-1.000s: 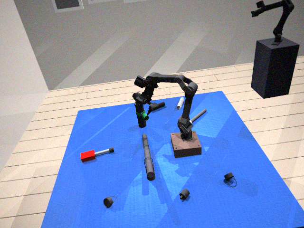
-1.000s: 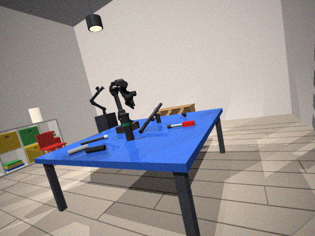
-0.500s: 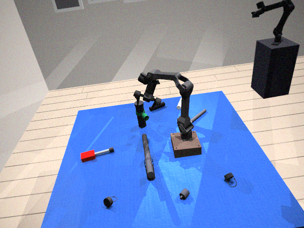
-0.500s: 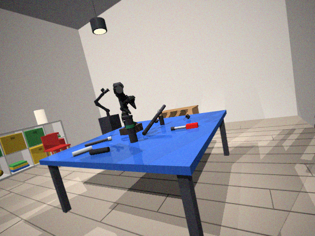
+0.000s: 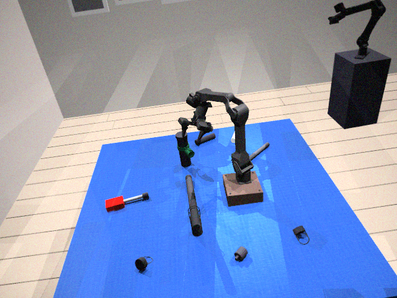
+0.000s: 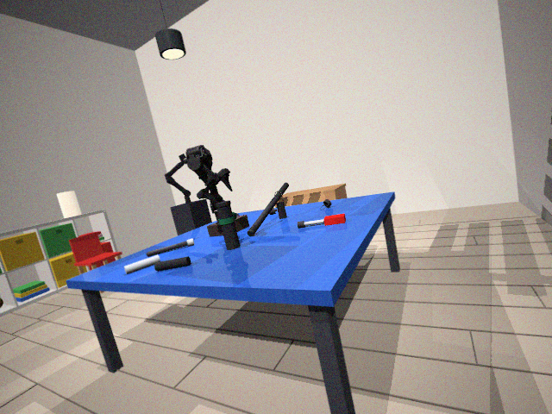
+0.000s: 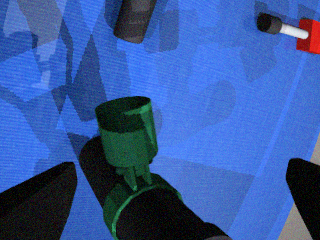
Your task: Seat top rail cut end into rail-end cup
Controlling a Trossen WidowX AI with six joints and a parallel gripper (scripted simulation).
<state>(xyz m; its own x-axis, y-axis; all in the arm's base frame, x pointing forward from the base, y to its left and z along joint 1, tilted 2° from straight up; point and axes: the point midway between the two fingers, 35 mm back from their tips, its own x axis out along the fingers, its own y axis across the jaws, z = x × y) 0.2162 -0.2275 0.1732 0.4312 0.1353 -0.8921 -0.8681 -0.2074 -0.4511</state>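
My gripper tip is now 9 cm above the green brace band, 5 cm to the left of it and 3 cm short of it. The rest, counted from my gripper tip: short line post (45 cm to the left, 11 cm below, 5 cm ahead); then red-handled tool (36 cm ahead, 20 cm below, 16 cm to the left).
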